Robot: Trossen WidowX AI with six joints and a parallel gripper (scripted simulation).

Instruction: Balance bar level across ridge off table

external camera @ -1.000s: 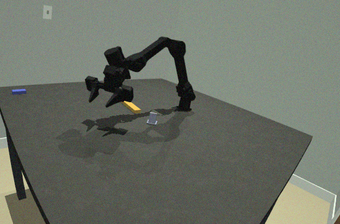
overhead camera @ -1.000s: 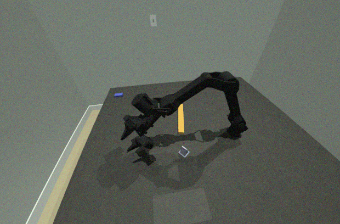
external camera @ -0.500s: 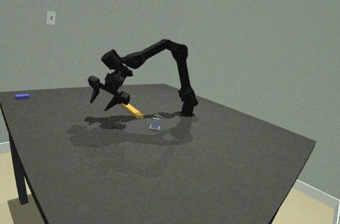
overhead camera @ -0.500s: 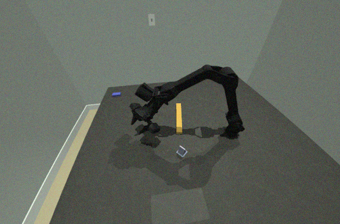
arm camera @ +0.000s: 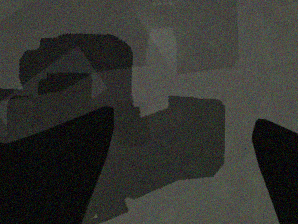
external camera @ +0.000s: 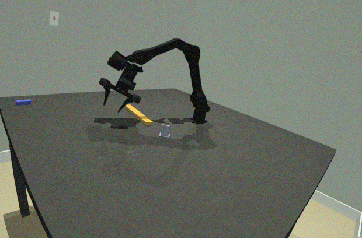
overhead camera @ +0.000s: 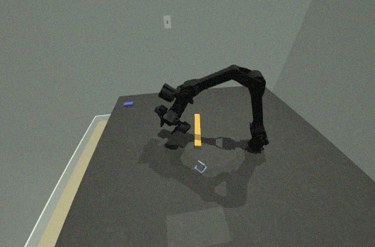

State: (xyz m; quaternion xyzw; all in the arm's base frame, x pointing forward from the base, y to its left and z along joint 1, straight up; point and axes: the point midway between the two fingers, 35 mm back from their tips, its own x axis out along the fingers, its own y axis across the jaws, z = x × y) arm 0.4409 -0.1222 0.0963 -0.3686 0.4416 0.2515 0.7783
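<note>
Right now the yellow bar is 180 mm behind my gripper tip, 60 mm below it and 40 mm to the right of it. Also, from my gripper tip: small blue block: 380 mm to the right, 280 mm ahead, 60 mm below.
</note>
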